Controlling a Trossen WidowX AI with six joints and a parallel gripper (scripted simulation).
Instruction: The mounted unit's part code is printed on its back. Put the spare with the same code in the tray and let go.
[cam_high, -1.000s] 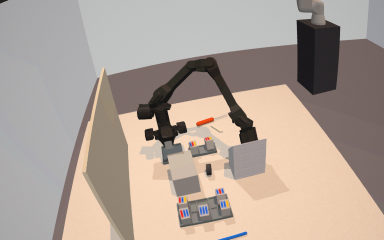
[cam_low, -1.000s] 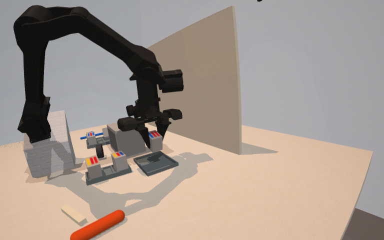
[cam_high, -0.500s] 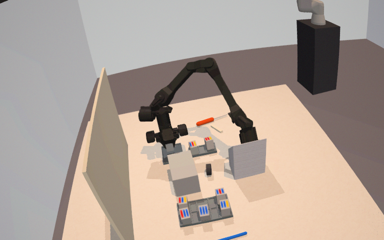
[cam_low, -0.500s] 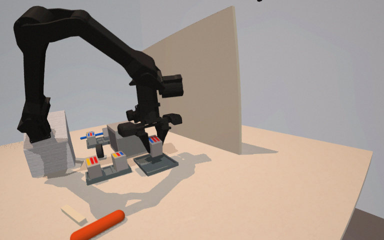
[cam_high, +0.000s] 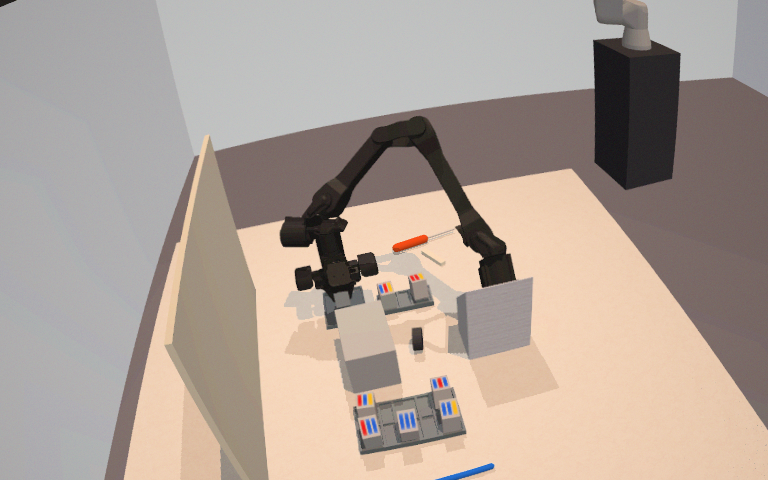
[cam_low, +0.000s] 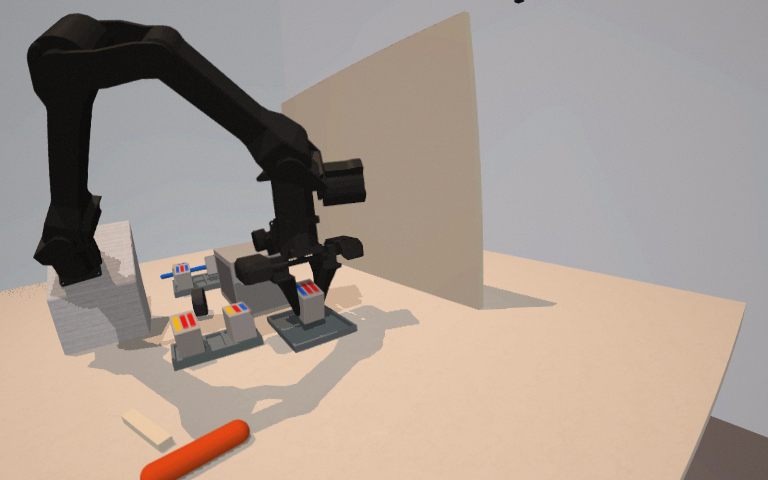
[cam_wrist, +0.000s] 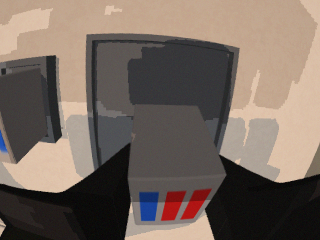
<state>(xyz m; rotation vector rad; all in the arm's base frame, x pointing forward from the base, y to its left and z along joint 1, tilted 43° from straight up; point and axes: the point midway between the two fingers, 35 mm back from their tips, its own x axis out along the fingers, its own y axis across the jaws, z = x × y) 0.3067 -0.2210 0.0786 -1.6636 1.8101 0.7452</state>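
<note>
Now: the grey spare block 30 mm above my gripper tip. From my gripper tip the other things lie so: small rack: 140 mm behind, 30 mm to the left, 20 mm below; then dark grey tray: 20 mm below; then grey mounted unit: 210 mm to the left, 30 mm above, 20 mm behind.
</note>
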